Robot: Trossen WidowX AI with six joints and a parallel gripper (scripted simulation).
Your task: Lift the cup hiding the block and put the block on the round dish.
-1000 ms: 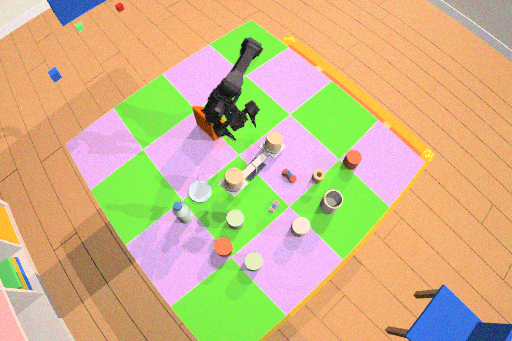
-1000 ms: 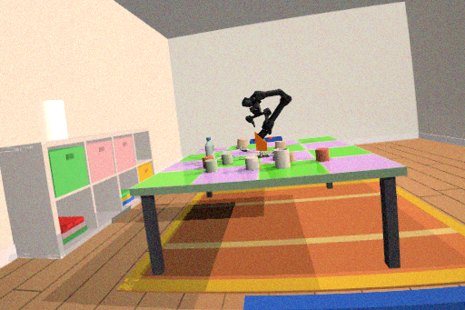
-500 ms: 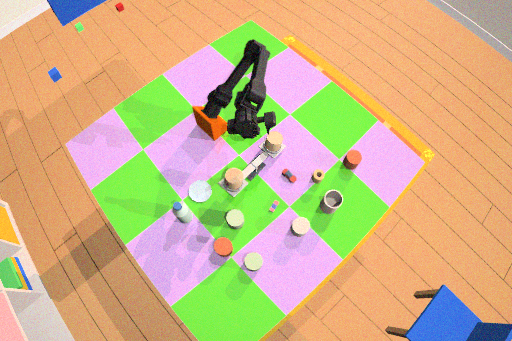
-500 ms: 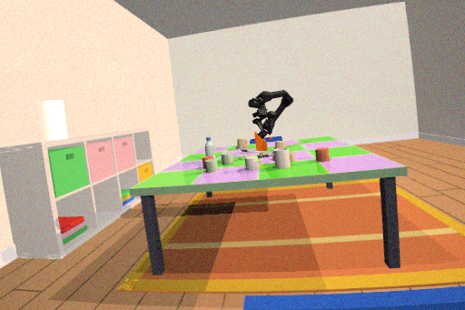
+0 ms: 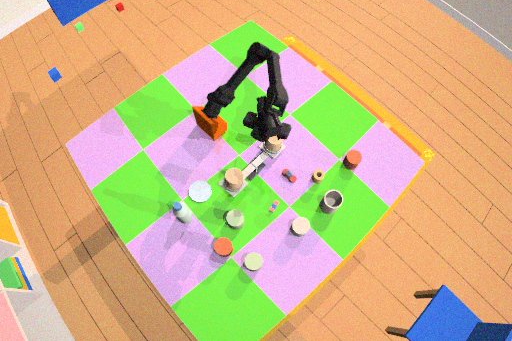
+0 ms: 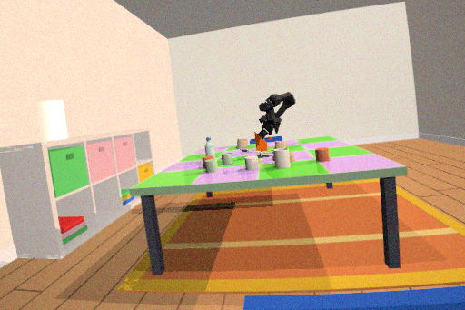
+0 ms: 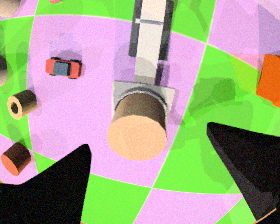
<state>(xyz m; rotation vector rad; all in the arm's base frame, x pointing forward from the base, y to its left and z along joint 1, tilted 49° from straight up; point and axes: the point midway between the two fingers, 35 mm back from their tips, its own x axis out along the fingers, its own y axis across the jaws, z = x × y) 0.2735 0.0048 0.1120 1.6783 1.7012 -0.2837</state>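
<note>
The tan cup is 10 mm ahead of my gripper tip, 50 mm to the left of it and 90 mm below it. Also, from my gripper tip: toy car (150 mm ahead, 20 mm to the right, 130 mm below); grey block (10 mm ahead, 30 mm to the left, 100 mm below); small grey balance (20 mm ahead, 100 mm to the right, 120 mm below).
</note>
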